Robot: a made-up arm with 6 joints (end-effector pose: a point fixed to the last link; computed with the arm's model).
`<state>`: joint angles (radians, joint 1 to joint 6).
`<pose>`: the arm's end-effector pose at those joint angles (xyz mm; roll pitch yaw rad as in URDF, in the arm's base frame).
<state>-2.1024 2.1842 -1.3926 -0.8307 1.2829 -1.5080</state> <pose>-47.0 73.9 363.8 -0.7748 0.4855 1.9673</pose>
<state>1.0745 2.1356 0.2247 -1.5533 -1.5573 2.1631</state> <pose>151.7 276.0 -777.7 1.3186 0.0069 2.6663</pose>
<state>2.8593 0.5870 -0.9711 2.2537 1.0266 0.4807</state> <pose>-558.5 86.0 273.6 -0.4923 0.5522 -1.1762</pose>
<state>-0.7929 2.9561 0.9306 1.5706 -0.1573 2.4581</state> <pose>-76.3 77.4 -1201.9 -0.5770 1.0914 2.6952</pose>
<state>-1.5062 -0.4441 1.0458 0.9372 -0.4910 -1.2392</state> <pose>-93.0 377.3 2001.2 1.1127 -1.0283 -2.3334</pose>
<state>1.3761 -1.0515 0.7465 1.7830 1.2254 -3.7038</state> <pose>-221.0 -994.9 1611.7 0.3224 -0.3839 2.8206</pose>
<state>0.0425 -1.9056 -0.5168 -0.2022 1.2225 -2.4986</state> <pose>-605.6 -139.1 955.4 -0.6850 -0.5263 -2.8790</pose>
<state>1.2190 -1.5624 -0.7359 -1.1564 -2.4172 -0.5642</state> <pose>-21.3 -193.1 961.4 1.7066 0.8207 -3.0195</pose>
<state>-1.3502 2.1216 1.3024 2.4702 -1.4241 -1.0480</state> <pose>379.1 -1277.0 -580.6 -1.6060 -0.4357 -2.0964</pose>
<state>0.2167 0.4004 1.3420 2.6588 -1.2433 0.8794</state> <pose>730.5 265.7 1883.4 -1.3080 -0.8535 -2.1924</pose>
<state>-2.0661 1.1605 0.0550 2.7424 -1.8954 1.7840</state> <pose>-465.0 -1084.9 20.7 1.5968 -0.7435 -2.5902</pose>
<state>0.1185 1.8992 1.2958 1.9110 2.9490 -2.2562</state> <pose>1518.6 219.6 -237.3 1.1389 -0.5286 3.0496</pose>
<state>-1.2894 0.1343 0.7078 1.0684 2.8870 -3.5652</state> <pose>156.4 -741.5 1773.7 1.3721 0.4370 1.6061</pose>
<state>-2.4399 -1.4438 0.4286 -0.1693 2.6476 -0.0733</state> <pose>730.5 766.6 1319.7 -2.8170 1.3681 1.1099</pose>
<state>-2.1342 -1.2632 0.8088 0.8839 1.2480 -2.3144</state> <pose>616.4 1113.1 1352.4 -1.2079 0.0108 0.1842</pose>
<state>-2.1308 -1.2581 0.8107 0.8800 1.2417 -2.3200</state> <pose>610.3 1112.2 1358.1 -1.1986 0.0041 0.1934</pose>
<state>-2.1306 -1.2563 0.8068 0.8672 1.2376 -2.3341</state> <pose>606.4 1108.5 1362.7 -1.1762 0.0007 0.2063</pose>
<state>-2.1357 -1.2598 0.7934 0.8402 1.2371 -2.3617</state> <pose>605.9 1100.0 1365.5 -1.1327 0.0023 0.2253</pose>
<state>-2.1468 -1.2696 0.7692 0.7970 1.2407 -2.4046</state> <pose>609.2 1086.3 1365.9 -1.0655 0.0090 0.2516</pose>
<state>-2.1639 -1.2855 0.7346 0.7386 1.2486 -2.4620</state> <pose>616.0 1066.8 1363.6 -0.9764 0.0194 0.2848</pose>
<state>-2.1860 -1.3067 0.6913 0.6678 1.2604 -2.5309</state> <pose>625.4 1042.3 1358.6 -0.8703 0.0318 0.3246</pose>
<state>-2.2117 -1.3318 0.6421 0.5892 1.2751 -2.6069</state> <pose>636.2 1013.6 1351.0 -0.7547 0.0439 0.3688</pose>
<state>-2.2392 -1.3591 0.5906 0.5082 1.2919 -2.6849</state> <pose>647.4 982.8 1341.0 -0.6380 0.0549 0.4148</pose>
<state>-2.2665 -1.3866 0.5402 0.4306 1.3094 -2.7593</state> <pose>657.8 951.7 1329.4 -0.5286 0.0638 0.4591</pose>
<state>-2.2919 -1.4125 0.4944 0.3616 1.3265 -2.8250</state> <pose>667.2 922.8 1317.2 -0.4338 0.0710 0.4984</pose>
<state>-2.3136 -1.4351 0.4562 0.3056 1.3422 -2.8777</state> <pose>675.3 898.4 1305.3 -0.3591 0.0776 0.5297</pose>
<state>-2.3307 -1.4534 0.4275 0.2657 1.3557 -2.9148</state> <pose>682.4 880.0 1294.6 -0.3073 0.0845 0.5505</pose>
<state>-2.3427 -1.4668 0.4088 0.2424 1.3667 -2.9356</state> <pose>688.7 868.4 1285.8 -0.2784 0.0921 0.5606</pose>
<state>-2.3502 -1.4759 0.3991 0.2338 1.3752 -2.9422</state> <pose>694.5 862.9 1278.8 -0.2692 0.1006 0.5609</pose>
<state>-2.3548 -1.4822 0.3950 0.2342 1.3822 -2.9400</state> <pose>700.1 861.3 1272.9 -0.2721 0.1097 0.5554</pose>
